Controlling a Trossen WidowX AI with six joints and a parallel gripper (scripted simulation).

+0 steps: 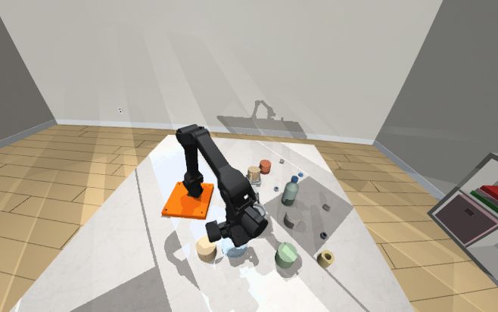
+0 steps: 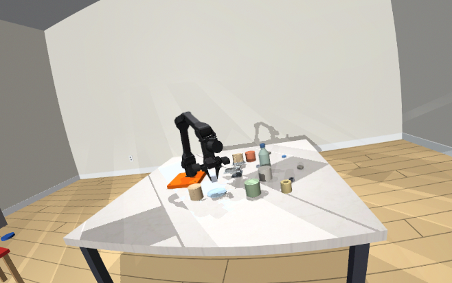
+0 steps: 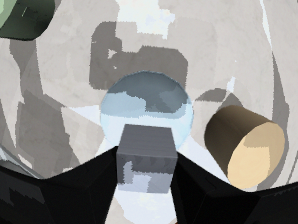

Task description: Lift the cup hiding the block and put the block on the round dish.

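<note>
Right now my gripper tip is 7 cm above the light blue round dish. Also, from my gripper tip: white cylinder: 23 cm ahead, 18 cm to the left, 4 cm below; cup: 9 cm behind, 7 cm to the right, 4 cm below; green cylinder: 18 cm ahead, 1 cm to the right, 4 cm below.
</note>
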